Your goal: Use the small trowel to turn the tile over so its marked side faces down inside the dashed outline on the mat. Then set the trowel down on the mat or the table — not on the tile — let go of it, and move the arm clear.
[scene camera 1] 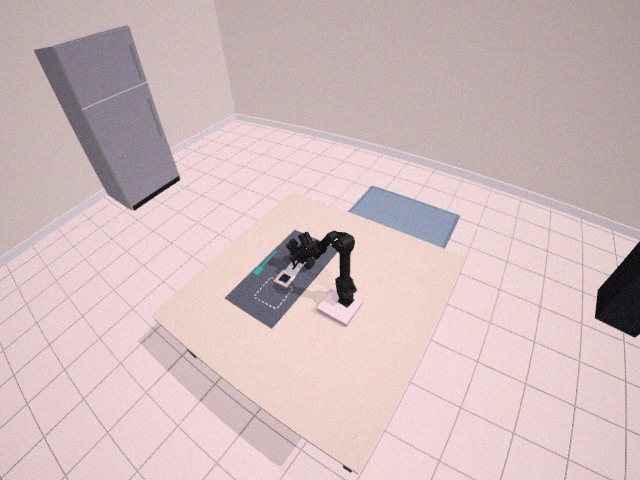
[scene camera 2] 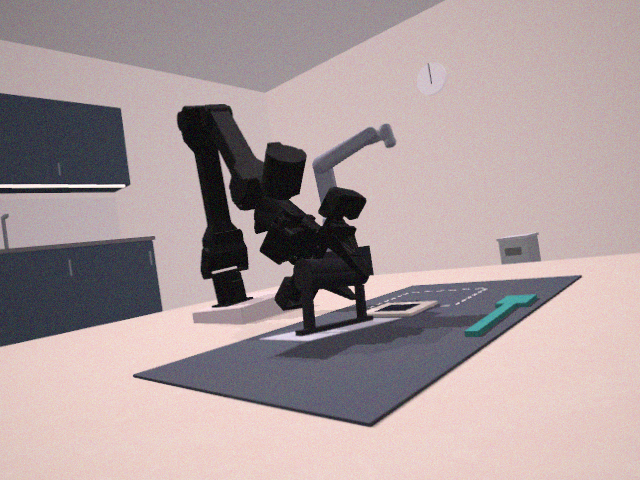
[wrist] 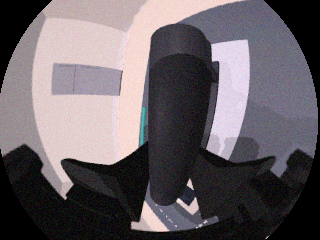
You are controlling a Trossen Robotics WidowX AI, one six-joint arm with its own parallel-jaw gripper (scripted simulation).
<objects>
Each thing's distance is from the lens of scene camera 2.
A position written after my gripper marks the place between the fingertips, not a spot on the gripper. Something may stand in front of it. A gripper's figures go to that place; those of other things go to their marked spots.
my gripper (scene camera 2: 360, 288): 0.57 m
trowel (scene camera 2: 309, 274): 0.51 m
</objects>
